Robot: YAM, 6 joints.
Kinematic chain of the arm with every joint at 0, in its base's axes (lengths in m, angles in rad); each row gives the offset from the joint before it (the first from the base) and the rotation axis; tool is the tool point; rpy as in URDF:
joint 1: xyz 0 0 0.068 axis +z
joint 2: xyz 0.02 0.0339 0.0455 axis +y
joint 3: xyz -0.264 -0.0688 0 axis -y
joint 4: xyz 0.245 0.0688 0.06 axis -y
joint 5: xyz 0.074 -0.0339 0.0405 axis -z
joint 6: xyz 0.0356 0 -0.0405 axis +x
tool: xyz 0 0 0 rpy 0 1.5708 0
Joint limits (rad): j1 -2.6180..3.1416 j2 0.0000..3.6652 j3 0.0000..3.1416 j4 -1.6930..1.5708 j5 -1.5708..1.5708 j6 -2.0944..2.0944
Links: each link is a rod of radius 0.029 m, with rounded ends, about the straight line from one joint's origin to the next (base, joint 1, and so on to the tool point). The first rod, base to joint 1, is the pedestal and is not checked.
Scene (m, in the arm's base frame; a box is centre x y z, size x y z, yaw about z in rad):
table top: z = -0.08
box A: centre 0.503 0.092 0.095 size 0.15 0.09 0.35 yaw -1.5
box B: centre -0.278 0.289 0 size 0.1 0.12 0.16 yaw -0.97
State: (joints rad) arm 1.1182 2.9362 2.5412 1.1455 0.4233 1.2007
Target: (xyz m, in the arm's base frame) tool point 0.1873 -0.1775 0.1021
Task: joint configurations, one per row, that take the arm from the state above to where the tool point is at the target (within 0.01 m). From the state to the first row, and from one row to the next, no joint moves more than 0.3 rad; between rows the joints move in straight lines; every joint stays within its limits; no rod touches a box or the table.
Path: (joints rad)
1: 1.0432 2.7491 2.2648 0.9672 0.4751 1.2521
2: 0.9683 2.5620 1.9885 0.7890 0.5269 1.3035
3: 0.8933 2.3749 1.7121 0.6107 0.5787 1.3550
4: 0.8183 2.1878 1.4357 0.4324 0.6305 1.4064
5: 0.7434 2.0007 1.1593 0.2542 0.6823 1.4578
6: 0.4643 1.9826 0.9896 0.4948 0.7218 1.4064
7: 0.1852 1.9645 0.8199 0.7354 0.7613 1.3550
8: -0.0939 1.9465 0.6502 0.9760 0.8007 1.3035
9: -0.3730 1.9284 0.4805 1.2166 0.8402 1.2521
10: -0.6520 1.9103 0.3108 1.4572 0.8797 1.2007

